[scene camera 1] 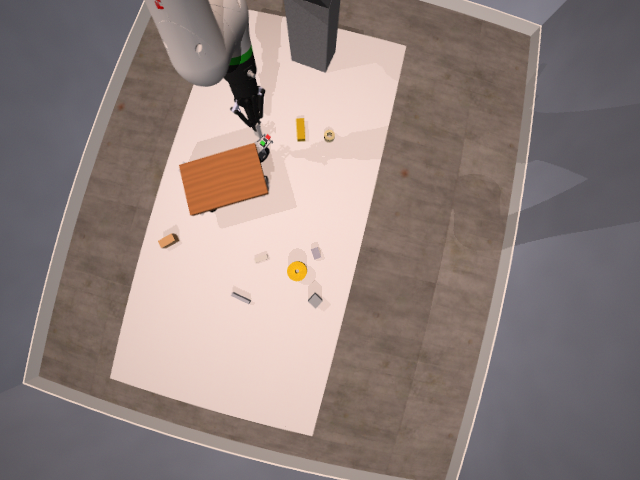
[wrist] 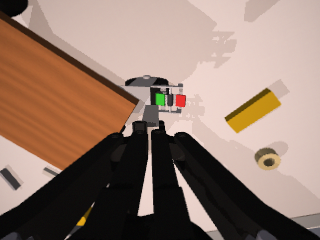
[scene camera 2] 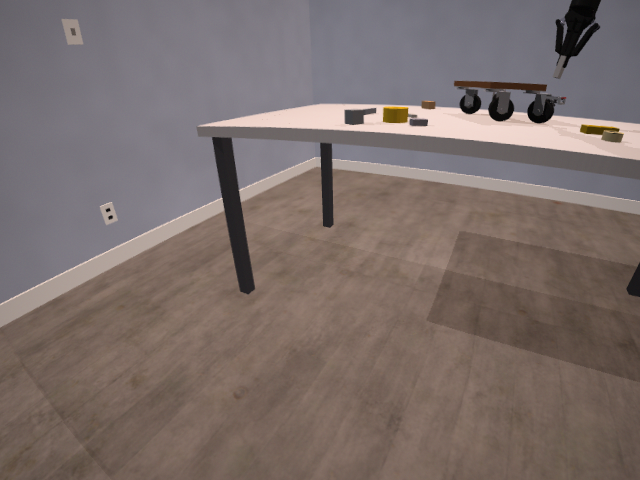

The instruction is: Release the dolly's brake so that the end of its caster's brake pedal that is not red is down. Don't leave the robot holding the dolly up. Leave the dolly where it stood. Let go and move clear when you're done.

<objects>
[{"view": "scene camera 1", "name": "gripper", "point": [258, 135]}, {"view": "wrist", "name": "gripper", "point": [152, 115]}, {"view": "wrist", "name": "yellow bar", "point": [264, 102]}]
</objects>
